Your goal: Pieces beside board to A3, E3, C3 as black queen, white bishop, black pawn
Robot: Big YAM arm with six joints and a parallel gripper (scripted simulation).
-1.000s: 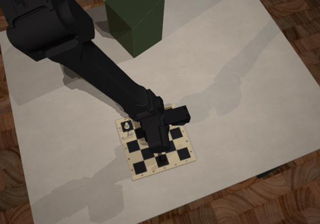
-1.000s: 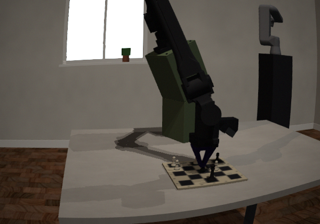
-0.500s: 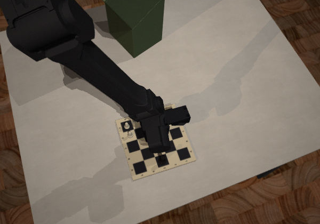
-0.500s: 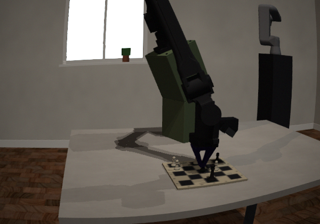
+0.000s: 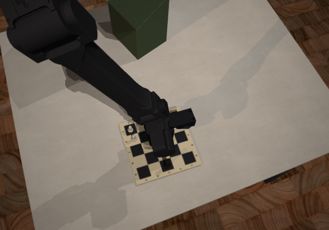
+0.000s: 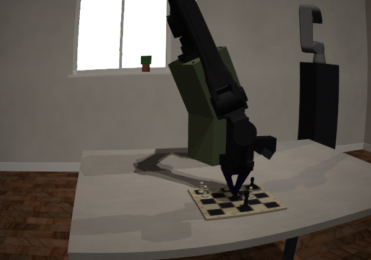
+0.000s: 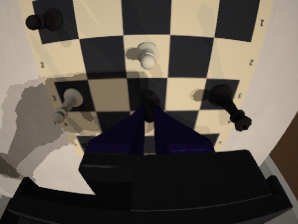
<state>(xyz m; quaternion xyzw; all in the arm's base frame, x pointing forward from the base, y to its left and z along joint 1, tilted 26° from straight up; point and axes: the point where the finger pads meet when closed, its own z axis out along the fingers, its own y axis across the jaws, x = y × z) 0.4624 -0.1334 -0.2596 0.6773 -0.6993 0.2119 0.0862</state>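
Right now my hand is 30 mm above the chessboard and 10 mm to the right of it. From my hand the other things lie so: black queen 80 mm ahead; then white bishop 80 mm behind, 10 mm to the left.
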